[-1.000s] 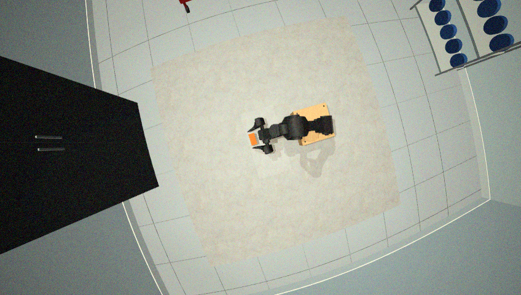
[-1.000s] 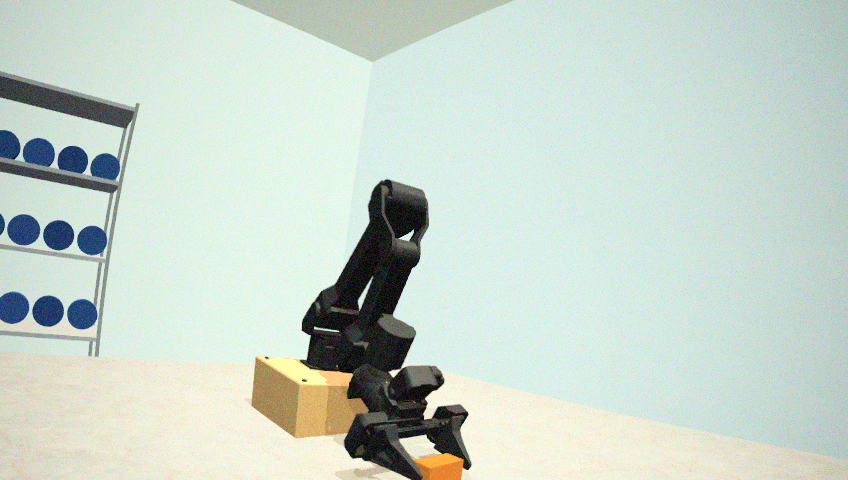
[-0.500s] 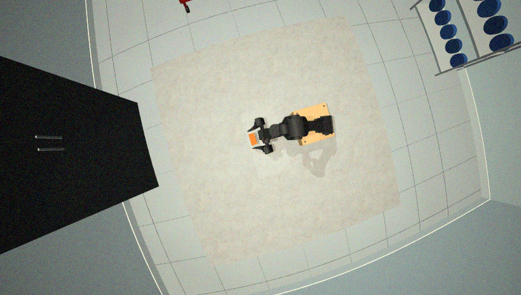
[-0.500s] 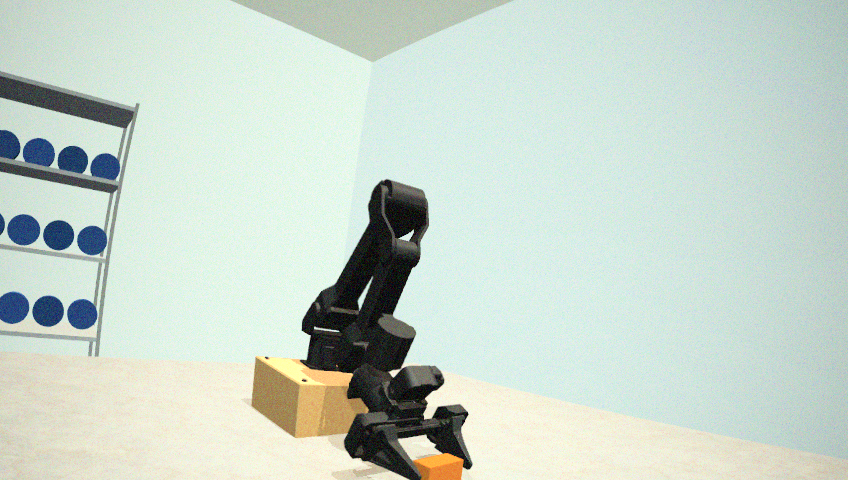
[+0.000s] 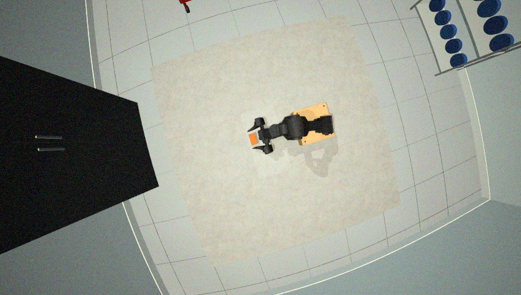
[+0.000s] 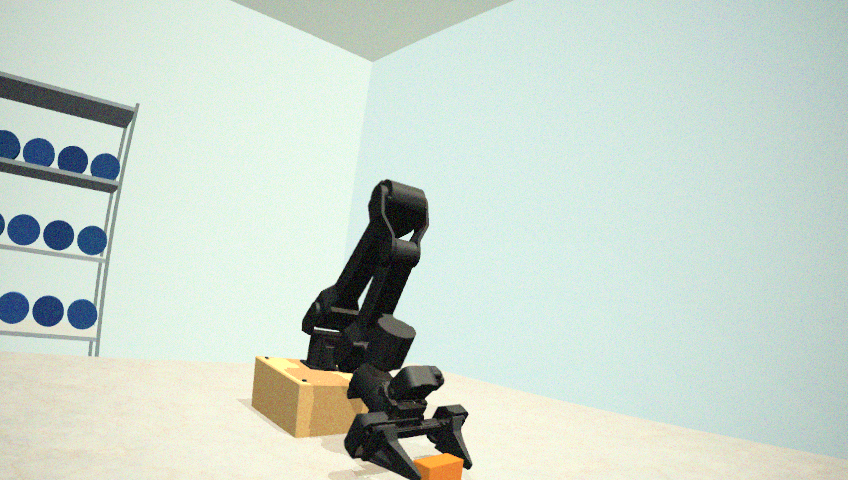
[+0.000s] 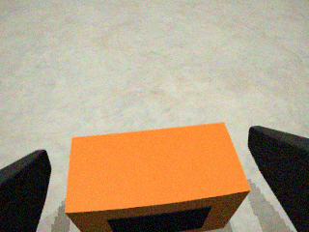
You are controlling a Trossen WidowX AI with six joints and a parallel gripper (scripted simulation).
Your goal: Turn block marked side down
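Right now my gripper tip is 2 cm past the orange block and 1 cm above it.
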